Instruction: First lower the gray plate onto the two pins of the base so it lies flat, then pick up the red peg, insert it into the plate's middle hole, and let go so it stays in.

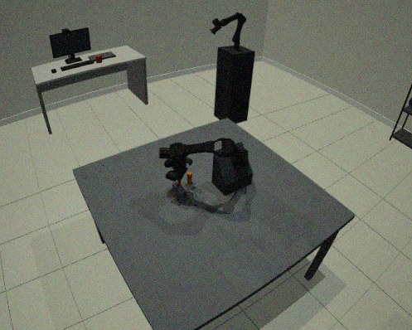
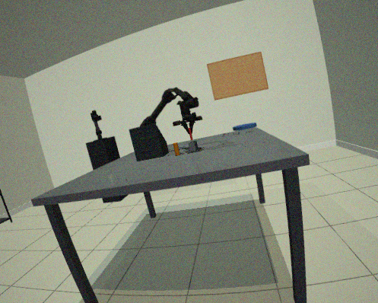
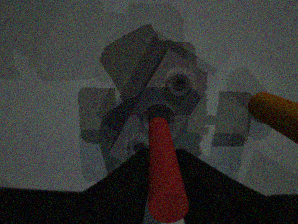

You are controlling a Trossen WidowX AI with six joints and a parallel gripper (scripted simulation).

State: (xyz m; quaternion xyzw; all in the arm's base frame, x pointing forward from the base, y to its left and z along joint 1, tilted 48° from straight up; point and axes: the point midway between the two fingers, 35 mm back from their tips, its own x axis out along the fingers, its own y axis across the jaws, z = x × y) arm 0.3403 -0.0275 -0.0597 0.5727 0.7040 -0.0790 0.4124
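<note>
The gray plate lies 70 mm below my gripper tip. Also, from my gripper tip: red peg right at my gripper tip; then orange cylinder 100 mm behind, 60 mm to the right, 70 mm below.
</note>
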